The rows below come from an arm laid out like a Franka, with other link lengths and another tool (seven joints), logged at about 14 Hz.
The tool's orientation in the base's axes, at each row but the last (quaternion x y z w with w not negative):
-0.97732 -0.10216 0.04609 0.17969
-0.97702 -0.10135 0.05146 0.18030
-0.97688 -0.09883 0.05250 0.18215
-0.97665 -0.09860 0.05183 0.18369
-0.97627 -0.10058 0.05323 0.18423
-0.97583 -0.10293 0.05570 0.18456
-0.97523 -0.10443 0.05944 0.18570
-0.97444 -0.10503 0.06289 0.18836
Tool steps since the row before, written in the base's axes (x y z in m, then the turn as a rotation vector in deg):
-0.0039 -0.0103 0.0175 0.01 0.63 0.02
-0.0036 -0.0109 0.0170 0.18 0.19 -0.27
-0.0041 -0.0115 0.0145 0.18 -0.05 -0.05
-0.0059 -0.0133 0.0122 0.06 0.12 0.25
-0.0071 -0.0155 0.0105 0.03 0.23 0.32
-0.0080 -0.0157 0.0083 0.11 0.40 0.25
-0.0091 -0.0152 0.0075 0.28 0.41 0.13
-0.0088 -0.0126 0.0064 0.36 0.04 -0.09
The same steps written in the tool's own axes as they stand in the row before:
-0.0070 0.0024 -0.0193 0.14 -0.58 0.20
-0.0070 0.0032 -0.0190 0.23 -0.04 0.29
-0.0074 0.0045 -0.0169 0.17 0.10 0.00
-0.0094 0.0066 -0.0151 0.07 -0.19 -0.20
-0.0110 0.0090 -0.0141 0.06 -0.32 -0.22
-0.0118 0.0098 -0.0120 0.18 -0.44 -0.11
-0.0128 0.0094 -0.0108 0.35 -0.37 -0.02
-0.0119 0.0074 -0.0089 0.37 0.06 0.04

